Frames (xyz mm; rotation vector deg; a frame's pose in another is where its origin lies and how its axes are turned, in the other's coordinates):
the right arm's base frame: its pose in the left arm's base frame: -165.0 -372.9 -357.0 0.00 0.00 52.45
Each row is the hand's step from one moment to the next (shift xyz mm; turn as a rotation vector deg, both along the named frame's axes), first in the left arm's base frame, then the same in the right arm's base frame.
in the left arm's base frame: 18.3 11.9 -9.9 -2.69 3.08 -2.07
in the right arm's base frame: 20.6 -7.3 -9.9 0.80 4.01 -2.07
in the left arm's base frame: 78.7 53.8 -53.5 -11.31 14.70 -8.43
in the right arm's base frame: 90.6 -29.6 -53.5 4.76 17.93 -8.43
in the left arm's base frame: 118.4 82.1 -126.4 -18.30 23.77 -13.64
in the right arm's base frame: 137.2 -43.8 -126.4 7.69 29.00 -13.64
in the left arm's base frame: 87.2 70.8 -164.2 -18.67 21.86 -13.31
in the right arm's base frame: 109.3 -26.0 -164.2 5.95 28.12 -13.31
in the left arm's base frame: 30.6 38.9 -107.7 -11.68 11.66 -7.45
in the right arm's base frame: 49.5 -0.6 -107.7 2.13 16.37 -7.45
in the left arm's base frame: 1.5 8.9 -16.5 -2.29 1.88 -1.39
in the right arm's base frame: 8.0 4.2 -16.5 0.09 2.96 -1.39
